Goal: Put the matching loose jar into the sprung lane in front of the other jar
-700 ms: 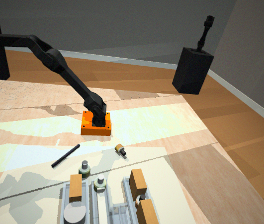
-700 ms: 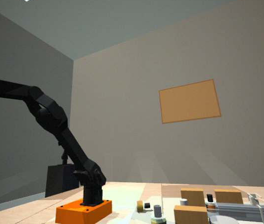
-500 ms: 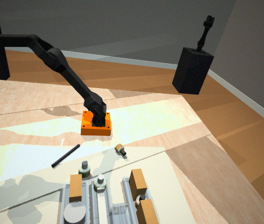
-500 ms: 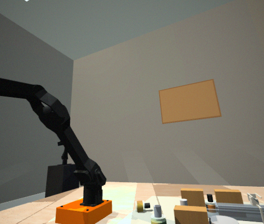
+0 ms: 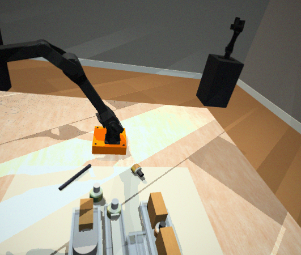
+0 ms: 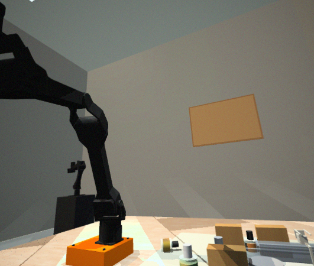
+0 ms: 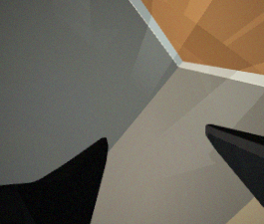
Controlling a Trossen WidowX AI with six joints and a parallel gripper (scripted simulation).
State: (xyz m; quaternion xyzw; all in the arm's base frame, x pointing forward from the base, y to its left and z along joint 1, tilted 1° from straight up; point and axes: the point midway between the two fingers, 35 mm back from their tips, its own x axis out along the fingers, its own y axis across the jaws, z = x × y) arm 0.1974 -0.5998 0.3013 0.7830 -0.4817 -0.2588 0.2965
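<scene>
The black rod is 40 mm behind my gripper tip, 500 mm to the left of it and 340 mm below it. Also, from my gripper tip: grey cylinder: 210 mm ahead, 560 mm to the left, 320 mm below.
</scene>
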